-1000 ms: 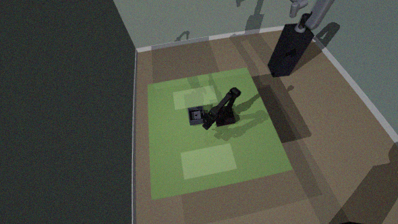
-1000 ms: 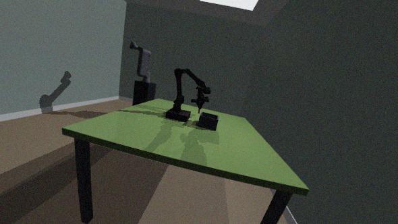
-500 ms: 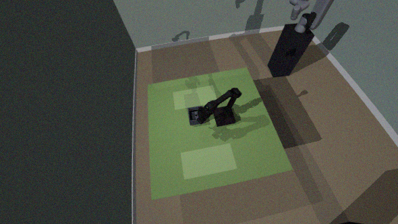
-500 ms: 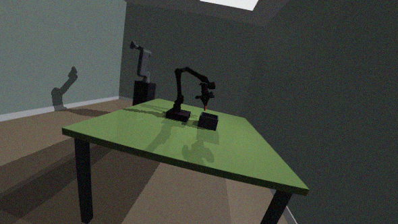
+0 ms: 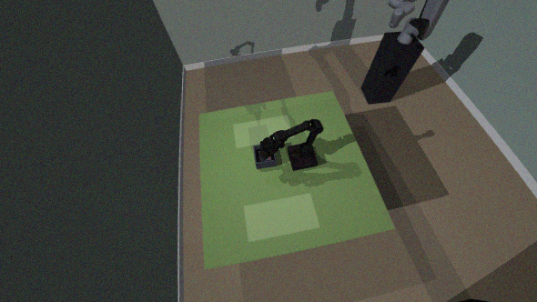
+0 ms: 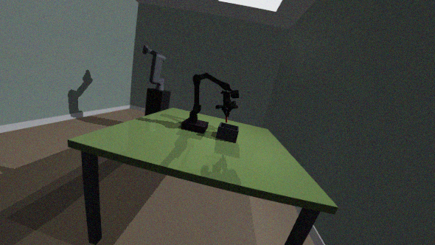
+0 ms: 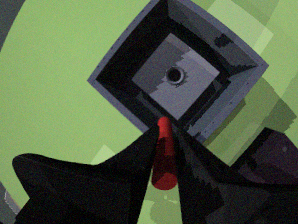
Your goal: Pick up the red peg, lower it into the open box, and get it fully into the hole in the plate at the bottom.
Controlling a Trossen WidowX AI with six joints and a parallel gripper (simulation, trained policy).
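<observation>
Right now my gripper tip is 3 cm short of the grey plate, 4 cm to the left of it and 12 cm above it. Also, from my gripper tip: dark box (3 cm ahead, 4 cm to the right, 13 cm below); red peg (1 cm behind, 1 cm to the left, 1 cm below).
</observation>
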